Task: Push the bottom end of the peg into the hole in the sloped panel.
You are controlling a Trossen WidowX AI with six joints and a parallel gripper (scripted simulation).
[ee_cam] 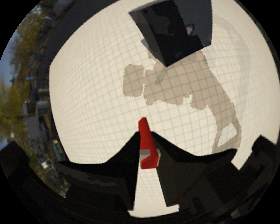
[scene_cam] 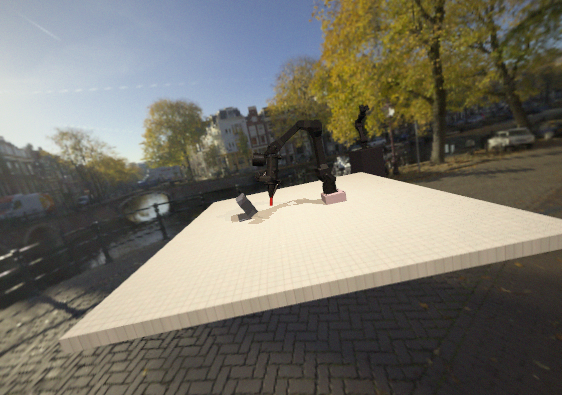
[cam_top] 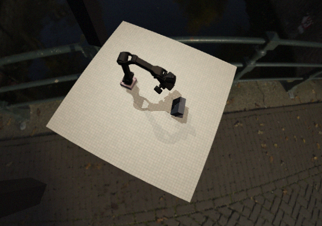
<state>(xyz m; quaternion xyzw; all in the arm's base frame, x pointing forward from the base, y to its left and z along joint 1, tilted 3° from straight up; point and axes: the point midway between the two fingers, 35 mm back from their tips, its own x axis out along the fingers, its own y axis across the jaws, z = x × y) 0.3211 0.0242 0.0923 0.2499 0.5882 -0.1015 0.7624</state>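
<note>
Now: the sloped grey panel 13 cm ahead of my gripper tip, 13 cm to the right of it and 4 cm below it. Round my gripper tip: red peg 1 cm behind, 2 cm above.
</note>
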